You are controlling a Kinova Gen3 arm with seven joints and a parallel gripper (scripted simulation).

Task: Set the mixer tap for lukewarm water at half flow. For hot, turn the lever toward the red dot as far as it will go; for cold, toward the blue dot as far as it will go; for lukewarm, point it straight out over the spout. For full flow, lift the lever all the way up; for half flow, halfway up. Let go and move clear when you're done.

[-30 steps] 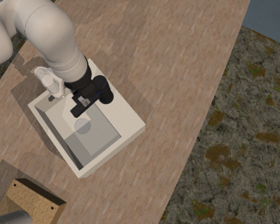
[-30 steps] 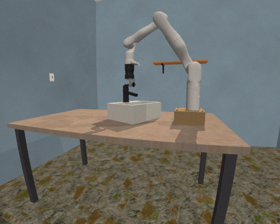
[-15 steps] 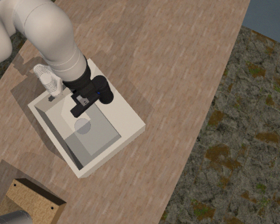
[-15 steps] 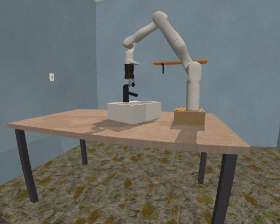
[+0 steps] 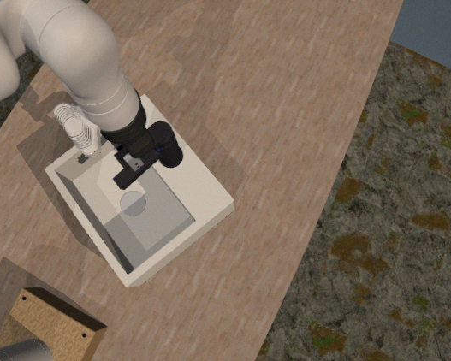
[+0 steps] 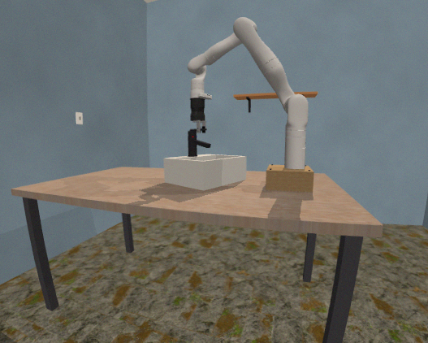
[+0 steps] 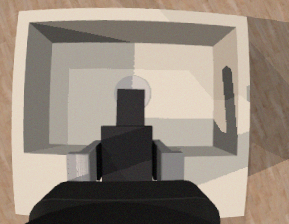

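The lever lies 20 mm ahead of my hand and 10 mm to the right of it. Round my hand: white sink basin 50 mm behind, 10 mm to the left, 230 mm below; then black mixer tap 50 mm ahead, 10 mm to the right, 40 mm below.
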